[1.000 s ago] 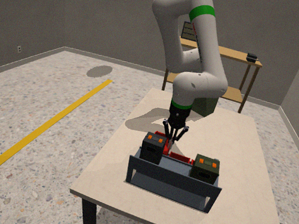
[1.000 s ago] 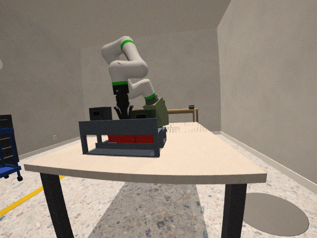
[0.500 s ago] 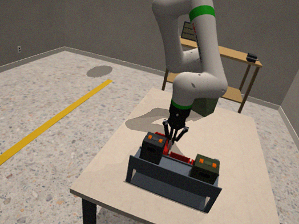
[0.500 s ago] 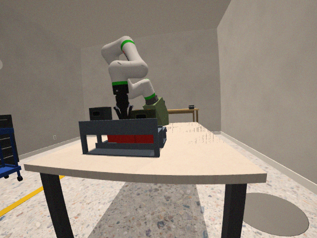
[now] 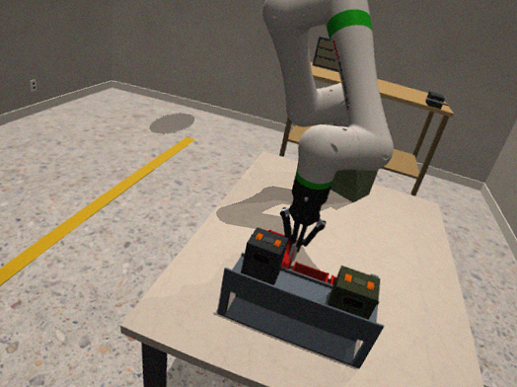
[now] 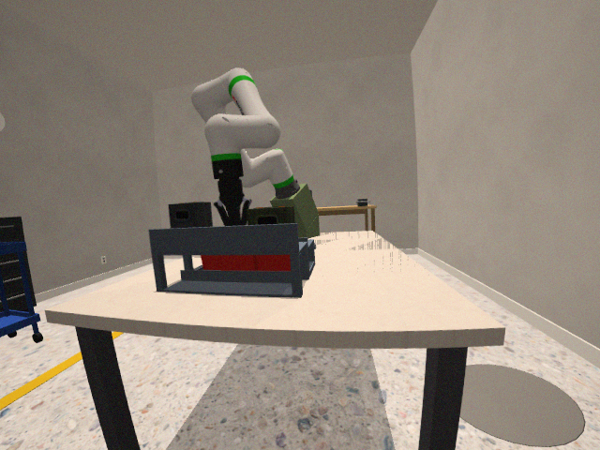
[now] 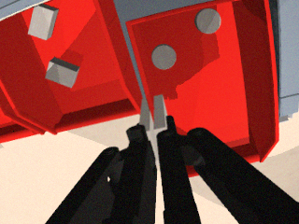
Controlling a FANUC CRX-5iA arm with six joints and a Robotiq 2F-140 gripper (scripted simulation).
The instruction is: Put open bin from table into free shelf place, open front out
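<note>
My gripper is now 12 cm short of the shelf floor, 5 cm to the right of it and 9 cm above it. The rest, counted from my hand: green box (19 cm ahead, 16 cm to the left, 6 cm above); black box (16 cm ahead, 7 cm to the right, 7 cm above).
</note>
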